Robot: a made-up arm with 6 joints. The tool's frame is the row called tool.
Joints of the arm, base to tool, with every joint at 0 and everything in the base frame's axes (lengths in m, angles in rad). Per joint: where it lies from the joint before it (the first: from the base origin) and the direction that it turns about. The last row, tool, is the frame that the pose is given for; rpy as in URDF.
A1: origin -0.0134 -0.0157 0.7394 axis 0 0 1
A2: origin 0.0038 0.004 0.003 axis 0 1 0
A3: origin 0.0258 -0.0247 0.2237 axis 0 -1 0
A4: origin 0 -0.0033 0.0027 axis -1 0 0
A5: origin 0.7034 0.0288 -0.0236 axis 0 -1 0
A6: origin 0.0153 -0.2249 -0.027 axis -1 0 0
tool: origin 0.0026 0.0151 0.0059 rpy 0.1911 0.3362 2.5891
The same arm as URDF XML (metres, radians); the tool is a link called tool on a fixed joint. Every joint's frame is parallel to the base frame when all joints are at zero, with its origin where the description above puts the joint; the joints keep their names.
<robot name="arm">
  <joint name="tool_fixed" type="fixed">
    <parent link="link6"/>
    <child link="tool"/>
    <origin xyz="0.0026 0.0151 0.0059" rpy="0.1911 0.3362 2.5891"/>
  </joint>
  <joint name="A6" type="continuous">
    <parent link="link5"/>
    <child link="link6"/>
    <origin xyz="0.0153 -0.2249 -0.027" rpy="0 0 0"/>
    <axis xyz="-1 0 0"/>
  </joint>
  <joint name="A5" type="continuous">
    <parent link="link4"/>
    <child link="link5"/>
    <origin xyz="0.7034 0.0288 -0.0236" rpy="0 0 0"/>
    <axis xyz="0 -1 0"/>
  </joint>
  <joint name="A4" type="continuous">
    <parent link="link3"/>
    <child link="link4"/>
    <origin xyz="0 -0.0033 0.0027" rpy="0 0 0"/>
    <axis xyz="-1 0 0"/>
  </joint>
  <joint name="A3" type="continuous">
    <parent link="link2"/>
    <child link="link3"/>
    <origin xyz="0.0258 -0.0247 0.2237" rpy="0 0 0"/>
    <axis xyz="0 -1 0"/>
  </joint>
  <joint name="A2" type="continuous">
    <parent link="link1"/>
    <child link="link2"/>
    <origin xyz="0.0038 0.004 0.003" rpy="0 0 0"/>
    <axis xyz="0 1 0"/>
  </joint>
  <joint name="A1" type="continuous">
    <parent link="base_link"/>
    <child link="link1"/>
    <origin xyz="-0.0134 -0.0157 0.7394" rpy="0 0 0"/>
    <axis xyz="0 0 1"/>
  </joint>
  <link name="base_link"/>
  <link name="link1"/>
  <link name="link2"/>
  <link name="link3"/>
  <link name="link4"/>
  <link name="link5"/>
  <link name="link6"/>
  <link name="tool"/>
</robot>

